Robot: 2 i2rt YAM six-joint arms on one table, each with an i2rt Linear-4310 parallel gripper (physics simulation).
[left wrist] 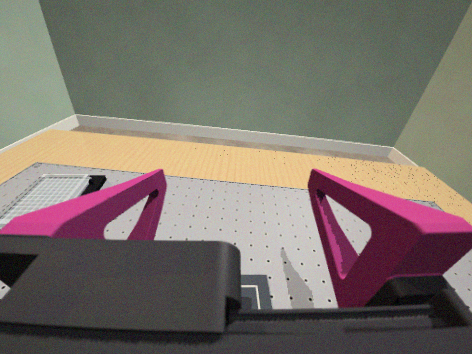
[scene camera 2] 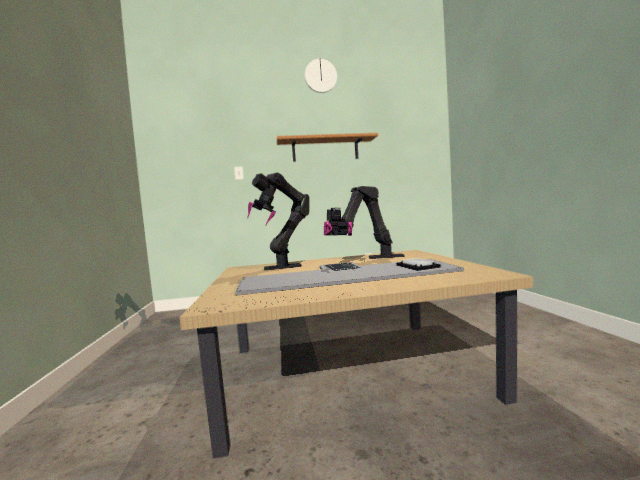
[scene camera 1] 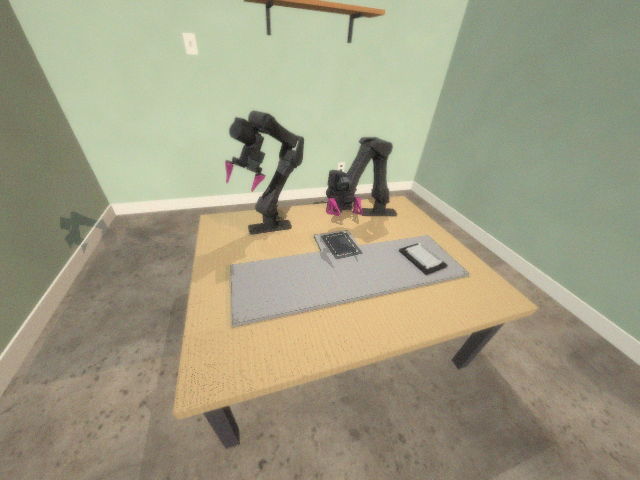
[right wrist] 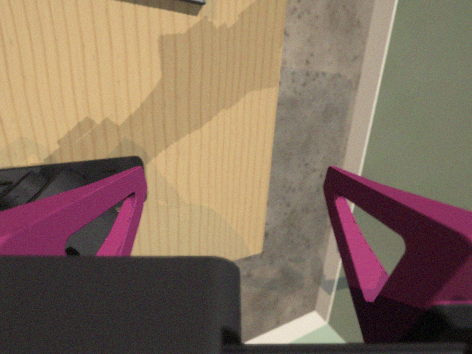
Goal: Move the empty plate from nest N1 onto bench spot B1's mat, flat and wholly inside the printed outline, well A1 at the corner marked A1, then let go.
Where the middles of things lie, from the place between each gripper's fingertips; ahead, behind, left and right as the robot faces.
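The dark pad with printed outline (left wrist: 255, 294) is 50 mm behind my left hand and 190 mm below it, and going by their middles, it is the nearest to that hand of the things named here. As for the plate (left wrist: 50, 189), I find it 300 mm to the left of my left hand, 140 mm ahead of it and 170 mm below it.
Counted from my right hand, the dark pad with printed outline is 14 cm ahead, 39 cm to the left and 25 cm below. The plate is 33 cm ahead of my right hand, 70 cm to the left of it and 23 cm below it. By its middle, the dark pad with printed outline is nearer to my left hand than to my right hand.
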